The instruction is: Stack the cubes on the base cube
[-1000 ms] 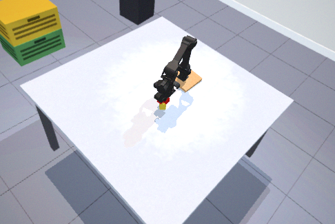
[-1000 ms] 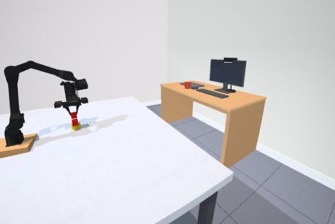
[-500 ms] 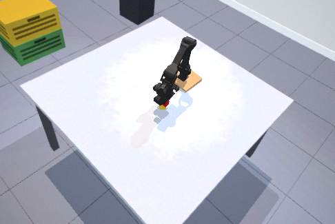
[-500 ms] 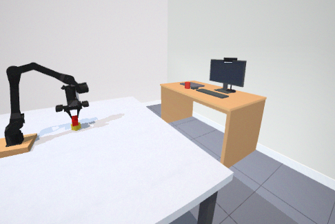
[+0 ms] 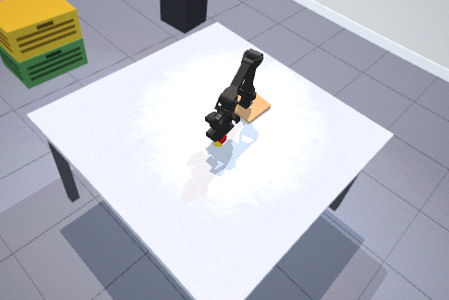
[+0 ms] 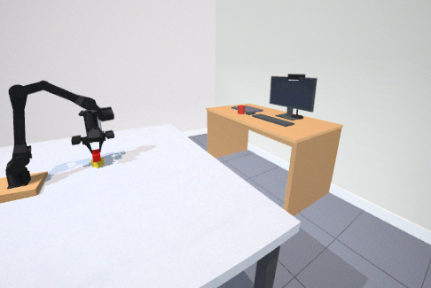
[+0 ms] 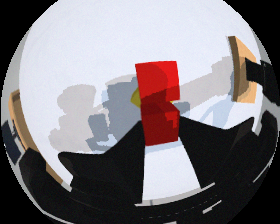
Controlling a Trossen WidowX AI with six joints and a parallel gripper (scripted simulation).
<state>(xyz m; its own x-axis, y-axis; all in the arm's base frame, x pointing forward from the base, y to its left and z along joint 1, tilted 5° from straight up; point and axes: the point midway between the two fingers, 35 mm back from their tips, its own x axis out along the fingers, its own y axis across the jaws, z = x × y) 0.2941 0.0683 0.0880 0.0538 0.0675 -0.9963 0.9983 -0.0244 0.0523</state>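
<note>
Now: the yellow cube 20 mm to the right of my gripper tip and 40 mm below it.
</note>
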